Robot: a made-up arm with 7 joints. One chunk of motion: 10 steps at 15 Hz.
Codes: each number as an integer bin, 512 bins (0 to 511) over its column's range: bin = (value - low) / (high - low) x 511, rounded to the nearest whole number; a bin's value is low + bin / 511 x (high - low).
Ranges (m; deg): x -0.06..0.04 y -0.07..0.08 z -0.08..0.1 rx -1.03..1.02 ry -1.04..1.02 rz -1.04..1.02
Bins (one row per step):
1: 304 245 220 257 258 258
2: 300 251 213 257 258 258
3: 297 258 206 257 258 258
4: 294 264 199 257 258 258
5: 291 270 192 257 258 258
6: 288 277 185 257 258 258
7: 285 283 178 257 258 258
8: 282 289 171 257 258 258
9: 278 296 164 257 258 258
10: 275 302 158 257 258 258
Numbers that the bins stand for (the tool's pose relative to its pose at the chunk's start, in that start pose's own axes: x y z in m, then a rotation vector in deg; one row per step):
1: -0.0005 0.0019 -0.0025 0.00 0.00 0.00
2: -0.0013 0.0037 -0.0050 0.00 0.00 0.00
3: -0.0019 0.0057 -0.0074 0.00 0.00 0.00
4: -0.0025 0.0075 -0.0099 0.00 0.00 0.00
5: -0.0031 0.0093 -0.0124 0.00 0.00 0.00
6: -0.0036 0.0113 -0.0148 0.00 0.00 0.00
7: -0.0042 0.0131 -0.0173 0.00 0.00 0.00
8: -0.0048 0.0148 -0.0198 0.00 0.00 0.00
9: -0.0056 0.0169 -0.0222 0.00 0.00 0.00
10: -0.0062 0.0186 -0.0243 0.00 0.00 0.00

